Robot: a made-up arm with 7 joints. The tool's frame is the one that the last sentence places.
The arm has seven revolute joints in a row. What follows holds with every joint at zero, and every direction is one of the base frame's. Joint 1 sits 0.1 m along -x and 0.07 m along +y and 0.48 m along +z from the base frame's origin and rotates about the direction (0.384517, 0.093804, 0.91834). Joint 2 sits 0.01 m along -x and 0.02 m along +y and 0.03 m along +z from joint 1 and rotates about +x. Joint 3 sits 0.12 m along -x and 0.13 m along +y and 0.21 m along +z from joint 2 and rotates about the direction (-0.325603, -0.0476, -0.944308). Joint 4 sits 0.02 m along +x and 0.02 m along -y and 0.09 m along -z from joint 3 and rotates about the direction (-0.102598, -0.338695, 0.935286). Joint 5 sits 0.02 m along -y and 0.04 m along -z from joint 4 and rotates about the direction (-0.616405, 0.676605, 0.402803). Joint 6 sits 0.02 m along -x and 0.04 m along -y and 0.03 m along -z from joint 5 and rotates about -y. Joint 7 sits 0.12 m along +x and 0.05 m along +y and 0.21 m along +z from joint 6 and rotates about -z. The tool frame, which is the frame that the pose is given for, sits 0.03 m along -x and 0.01 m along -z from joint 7; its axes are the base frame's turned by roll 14.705, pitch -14.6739 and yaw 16.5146 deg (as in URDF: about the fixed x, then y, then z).
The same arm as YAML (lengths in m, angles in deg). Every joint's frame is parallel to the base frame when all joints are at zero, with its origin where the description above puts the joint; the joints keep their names.
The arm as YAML. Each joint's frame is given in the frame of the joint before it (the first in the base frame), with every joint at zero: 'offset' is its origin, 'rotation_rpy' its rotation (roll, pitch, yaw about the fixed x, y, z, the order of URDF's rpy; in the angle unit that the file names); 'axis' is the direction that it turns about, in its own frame. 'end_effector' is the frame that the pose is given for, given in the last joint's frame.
length_unit: m
angle_unit: deg
chain:
  - id: joint 1
    offset: [-0.1, 0.07, 0.48]
    rotation_rpy: [0.0, 0.0, 0.0]
    axis: [0.384517, 0.093804, 0.91834]
  - id: joint 2
    offset: [-0.01, 0.02, 0.03]
    rotation_rpy: [0.0, 0.0, 0.0]
    axis: "+x"
  - id: joint 3
    offset: [-0.12, 0.13, 0.21]
    rotation_rpy: [0.0, 0.0, 0.0]
    axis: [-0.325603, -0.0476, -0.944308]
  - id: joint 4
    offset: [0.02, -0.02, -0.09]
    rotation_rpy: [0.0, 0.0, 0.0]
    axis: [-0.102598, -0.338695, 0.935286]
  - id: joint 5
    offset: [0.0, -0.02, -0.04]
    rotation_rpy: [0.0, 0.0, 0.0]
    axis: [-0.616405, 0.676605, 0.402803]
  - id: joint 6
    offset: [-0.02, -0.04, -0.03]
    rotation_rpy: [0.0, 0.0, 0.0]
    axis: "-y"
  - id: joint 7
    offset: [0.12, 0.05, 0.21]
    rotation_rpy: [0.0, 0.0, 0.0]
    axis: "-z"
end_effector:
  offset: [-0.03, 0.0, -0.01]
  rotation_rpy: [14.71, -14.67, 16.51]

